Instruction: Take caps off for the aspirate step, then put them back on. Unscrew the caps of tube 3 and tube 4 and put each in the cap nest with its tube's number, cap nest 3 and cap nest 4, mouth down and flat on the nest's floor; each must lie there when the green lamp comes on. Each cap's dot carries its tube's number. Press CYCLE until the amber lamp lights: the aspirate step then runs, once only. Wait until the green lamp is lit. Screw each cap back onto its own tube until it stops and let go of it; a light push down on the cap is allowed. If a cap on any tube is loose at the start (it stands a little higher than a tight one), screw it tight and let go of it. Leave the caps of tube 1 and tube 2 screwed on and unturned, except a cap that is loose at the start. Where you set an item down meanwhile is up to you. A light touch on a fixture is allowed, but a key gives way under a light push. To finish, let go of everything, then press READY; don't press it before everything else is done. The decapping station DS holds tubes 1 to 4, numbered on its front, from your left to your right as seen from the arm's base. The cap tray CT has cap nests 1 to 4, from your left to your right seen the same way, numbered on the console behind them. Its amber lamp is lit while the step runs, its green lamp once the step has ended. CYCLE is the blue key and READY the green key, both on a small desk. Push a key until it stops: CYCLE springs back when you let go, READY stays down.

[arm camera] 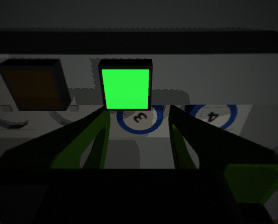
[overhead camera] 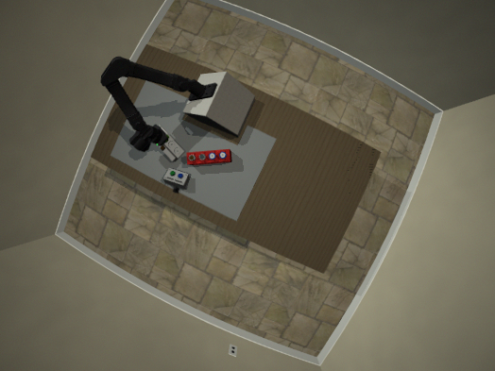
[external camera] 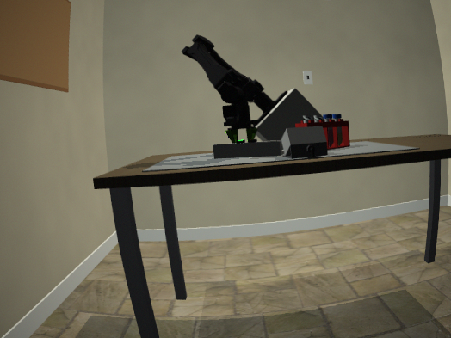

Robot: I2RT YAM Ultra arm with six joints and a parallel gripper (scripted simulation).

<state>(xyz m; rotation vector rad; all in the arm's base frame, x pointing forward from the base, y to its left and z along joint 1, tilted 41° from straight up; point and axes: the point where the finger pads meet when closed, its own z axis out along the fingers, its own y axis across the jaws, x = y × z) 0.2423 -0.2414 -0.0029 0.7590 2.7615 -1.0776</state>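
My hand is 3 cm past the cap 4, 5 cm to the left of it and 1 cm above it. Also, from my hand: blue key (17 cm ahead, 17 cm to the left, 4 cm above); then cap 3 (1 cm below); then green key (17 cm ahead, 12 cm to the left, 4 cm above).
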